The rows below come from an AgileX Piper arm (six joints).
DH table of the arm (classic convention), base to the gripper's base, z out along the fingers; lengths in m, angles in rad. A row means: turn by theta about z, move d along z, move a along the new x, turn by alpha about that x. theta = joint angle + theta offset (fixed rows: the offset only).
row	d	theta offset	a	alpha
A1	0.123	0	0	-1.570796
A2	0	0.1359	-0.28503	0
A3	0	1.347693	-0.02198	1.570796
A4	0.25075	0	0	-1.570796
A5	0	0	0	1.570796
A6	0.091	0	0	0
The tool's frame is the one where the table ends.
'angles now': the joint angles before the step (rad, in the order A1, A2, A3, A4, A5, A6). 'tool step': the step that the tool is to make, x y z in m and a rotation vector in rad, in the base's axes. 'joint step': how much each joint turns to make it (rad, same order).
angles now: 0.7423, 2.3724, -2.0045, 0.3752, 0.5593, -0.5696
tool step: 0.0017, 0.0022, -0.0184, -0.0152, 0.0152, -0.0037
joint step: 0.0016, 0.0361, -0.0008, 0.0009, -0.0148, -0.0002
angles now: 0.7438, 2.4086, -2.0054, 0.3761, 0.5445, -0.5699
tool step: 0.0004, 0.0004, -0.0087, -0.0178, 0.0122, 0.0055
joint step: 0.0000, 0.0178, -0.0049, -0.0056, 0.0089, -0.0008
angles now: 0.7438, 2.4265, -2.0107, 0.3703, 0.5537, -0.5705
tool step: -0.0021, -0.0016, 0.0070, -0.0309, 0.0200, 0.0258
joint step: -0.0013, -0.0088, -0.0203, -0.0192, 0.0686, 0.0025
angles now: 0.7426, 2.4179, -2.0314, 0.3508, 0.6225, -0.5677
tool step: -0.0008, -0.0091, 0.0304, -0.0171, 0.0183, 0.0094
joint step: -0.0139, -0.0503, -0.0307, -0.0239, 0.1074, 0.0224
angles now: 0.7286, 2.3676, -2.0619, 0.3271, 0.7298, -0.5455
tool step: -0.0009, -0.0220, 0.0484, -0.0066, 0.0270, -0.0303
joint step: -0.0326, -0.0892, -0.0292, -0.0270, 0.1376, 0.0560
